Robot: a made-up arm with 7 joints.
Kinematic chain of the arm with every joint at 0, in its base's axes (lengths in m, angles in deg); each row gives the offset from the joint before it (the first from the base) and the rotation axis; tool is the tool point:
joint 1: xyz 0 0 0 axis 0 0.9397 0.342
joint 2: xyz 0 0 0 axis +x
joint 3: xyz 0 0 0 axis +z
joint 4: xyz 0.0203 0 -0.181 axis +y
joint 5: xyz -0.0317 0 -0.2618 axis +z
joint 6: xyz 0 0 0 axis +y
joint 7: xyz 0 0 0 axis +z
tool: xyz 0 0 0
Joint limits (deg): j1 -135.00..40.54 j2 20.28..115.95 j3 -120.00..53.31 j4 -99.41..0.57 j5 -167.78..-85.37 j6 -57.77..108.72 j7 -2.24..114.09
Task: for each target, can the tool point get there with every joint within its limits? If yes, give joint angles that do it. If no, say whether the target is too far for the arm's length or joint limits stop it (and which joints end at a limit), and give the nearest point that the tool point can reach.
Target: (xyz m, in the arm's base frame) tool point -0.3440 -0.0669 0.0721
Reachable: no: joint limits stop it (at a limit: joint 2, joint 3, joint 4) | nearest point -0.2872 0.1103 0.1207 | short by 0.192 m
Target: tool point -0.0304 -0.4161 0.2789
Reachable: no: too far | nearest point 0.0237 -0.2860 0.2229 | short by 0.152 m
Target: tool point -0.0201 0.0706 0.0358
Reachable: no: joint limits stop it (at a limit: joint 1, joint 3, joint 4) | nearest point -0.1389 0.2309 0.1913 | short by 0.253 m
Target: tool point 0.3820 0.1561 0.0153
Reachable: yes | joints -53.91 63.45 -31.33 -58.38 -151.56 58.88 82.05
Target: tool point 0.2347 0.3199 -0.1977
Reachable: yes | joints -23.86 46.57 25.37 -25.73 -142.74 83.78 59.04
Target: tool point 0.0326 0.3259 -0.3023
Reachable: yes | joints 2.41 42.31 37.82 -16.06 -107.22 -45.26 61.30
